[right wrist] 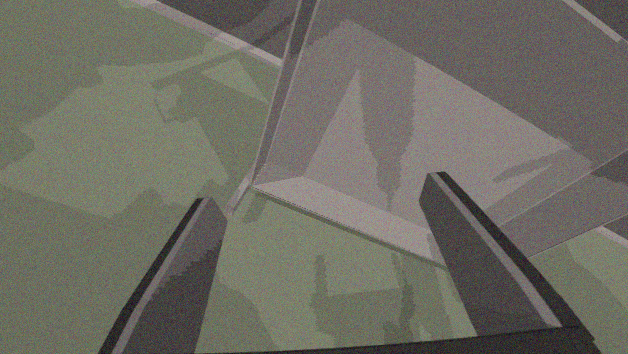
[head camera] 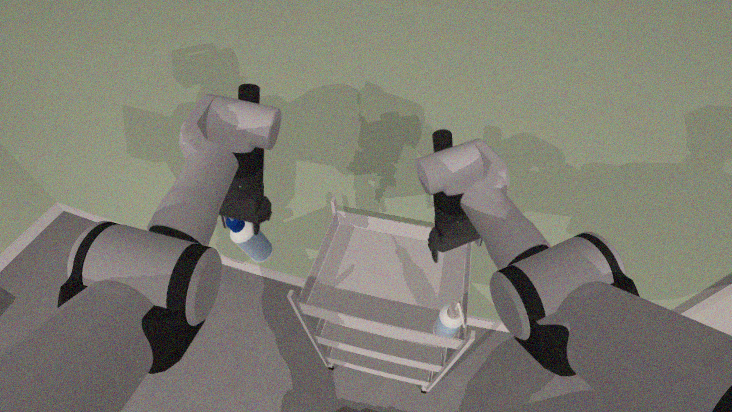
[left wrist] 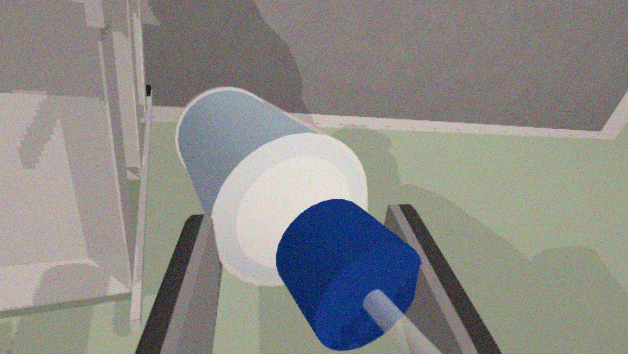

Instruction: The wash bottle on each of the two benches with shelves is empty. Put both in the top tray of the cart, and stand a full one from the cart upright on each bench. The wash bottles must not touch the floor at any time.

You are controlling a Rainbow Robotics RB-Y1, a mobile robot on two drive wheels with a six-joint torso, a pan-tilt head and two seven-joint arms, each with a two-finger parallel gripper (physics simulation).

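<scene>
A wash bottle with a blue cap, white shoulder and blue-tinted body is tilted in my left gripper, which is shut on it, left of the cart. A second wash bottle, with a white shoulder, light-blue lower body and greyish nozzle, stands in the near right corner of the cart's top tray. My right gripper is open and empty, above the cart's far right part. The benches' shelves do not show.
The cart has lower shelves below its top tray, and upright corner posts. A green wall rises behind the cart, with a pale skirting strip along its foot. A pale surface shows at the right edge of the head view. Grey floor lies around the cart.
</scene>
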